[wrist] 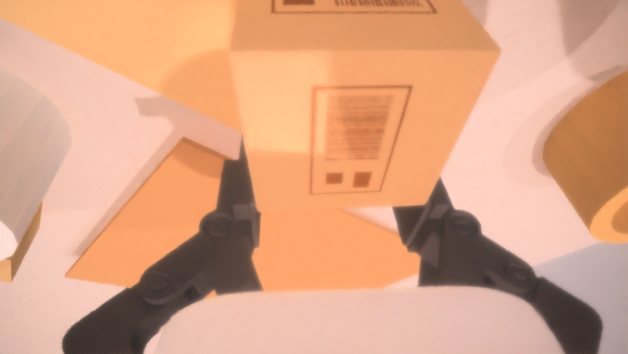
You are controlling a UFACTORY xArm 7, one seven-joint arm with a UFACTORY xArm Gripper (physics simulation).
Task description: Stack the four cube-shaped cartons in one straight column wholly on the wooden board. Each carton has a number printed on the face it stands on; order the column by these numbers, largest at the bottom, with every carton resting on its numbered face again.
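Frame: origin at the arm's base, x up, y right, z ahead, level; metres.
Seen in the pictures: gripper, fingertip midpoint: (328, 155).
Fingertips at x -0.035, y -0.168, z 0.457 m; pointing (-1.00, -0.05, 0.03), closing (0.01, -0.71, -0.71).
Observation:
Offsets run from my fingertips to a thing's top centre. "spot": to the spot under its first point. Level surfaces: height alone.
A tan cube-shaped carton @(dx +0.037, dy +0.031, dz -0.028 m) (280, 120) fills the upper middle of the wrist view. A barcode label shows on its near face, and part of another label shows on the face above it. My gripper (328, 155) is shut on this carton, one dark finger at its left side and one at its right; the fingertips are partly hidden by it. The carton's underside and its number are hidden. I cannot tell whether it touches the surface below. The other cartons cannot be made out. I cannot tell for certain which flat piece is the wooden board.
A flat orange piece @(spot: dx -0.014, dy +0.022, dz +0.110 m) (155, 210) lies below and behind the fingers. A flat yellow-orange surface @(dx -0.021 m) (115, 35) with a straight edge is at upper left. A pale rounded object @(spot: dx -0.013, dy +0.091, dz +0.090 m) (30, 130) stands at the left edge, a brown hollow roll @(spot: dx -0.009, dy -0.097, dz -0.098 m) (590, 145) at the right. A bluish surface (595, 275) shows at lower right.

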